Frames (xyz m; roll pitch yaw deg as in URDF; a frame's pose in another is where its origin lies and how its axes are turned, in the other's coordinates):
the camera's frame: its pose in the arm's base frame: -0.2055 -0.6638 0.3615 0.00 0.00 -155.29
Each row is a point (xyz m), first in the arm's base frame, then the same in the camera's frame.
Working: the arm's base frame: its pose in the camera's frame: -0.4642 -0.5171 -0.3615 0.00 0.00 155.29

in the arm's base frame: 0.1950 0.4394 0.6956
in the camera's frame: -0.8250 -0.8348 0.3341
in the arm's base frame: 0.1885 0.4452 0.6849
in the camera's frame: -0.8215 -0.8428 0.3234
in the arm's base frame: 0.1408 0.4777 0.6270
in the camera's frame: -0.7918 -0.8922 0.2655
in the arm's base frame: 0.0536 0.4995 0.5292
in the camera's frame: -0.7217 -0.9485 0.1677
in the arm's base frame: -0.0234 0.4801 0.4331
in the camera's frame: -0.6436 -0.9630 0.0716
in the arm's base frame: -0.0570 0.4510 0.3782
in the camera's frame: -0.6009 -0.9506 0.0167
